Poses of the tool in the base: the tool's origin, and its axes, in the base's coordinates. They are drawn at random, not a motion.
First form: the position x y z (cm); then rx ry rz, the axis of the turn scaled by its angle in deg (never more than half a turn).
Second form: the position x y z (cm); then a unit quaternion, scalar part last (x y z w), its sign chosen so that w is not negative. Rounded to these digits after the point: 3 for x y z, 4 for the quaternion.
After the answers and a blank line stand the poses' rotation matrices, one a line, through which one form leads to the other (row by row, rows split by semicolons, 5 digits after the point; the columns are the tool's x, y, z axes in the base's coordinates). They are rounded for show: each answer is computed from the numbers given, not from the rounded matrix.
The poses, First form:
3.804 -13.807 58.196 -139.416 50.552 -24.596
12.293 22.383 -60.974 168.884 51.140 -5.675
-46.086 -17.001 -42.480 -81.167 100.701 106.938
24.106 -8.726 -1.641 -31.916 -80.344 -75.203
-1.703 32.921 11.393 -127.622 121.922 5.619
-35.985 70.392 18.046 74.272 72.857 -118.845
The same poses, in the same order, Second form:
3.804 -13.807 58.196 -0.8965 0.3251 -0.1582 0.2561
12.293 22.383 -60.974 0.9562 0.2895 -0.0321 0.0301
-46.086 -17.001 -42.480 -0.4809 0.5967 0.6336 0.1061
24.106 -8.726 -1.641 -0.2344 -0.5900 -0.5522 0.5404
-1.703 32.921 11.393 -0.7224 0.6901 0.0318 0.0298
-35.985 70.392 18.046 0.4615 0.4528 -0.7385 0.1912

0.73862 -0.50186 0.45009; -0.66387 -0.65749 0.35634; 0.11710 -0.56200 -0.81881
0.83028 0.55561 -0.04400; 0.55174 -0.83053 -0.07620; -0.07888 0.03899 -0.99612
-0.51493 -0.70830 -0.48286; -0.43948 -0.26550 0.85812; -0.73600 0.65408 -0.17457
-0.30615 0.87339 -0.37877; -0.32027 0.28019 0.90494; 0.89649 0.39836 0.19394
0.04545 -0.99895 -0.00488; -0.99517 -0.04570 0.08689; -0.08702 0.00091 -0.99621
-0.50082 0.70038 -0.50857; 0.13547 -0.51690 -0.84526; -0.85488 -0.49222 0.16399

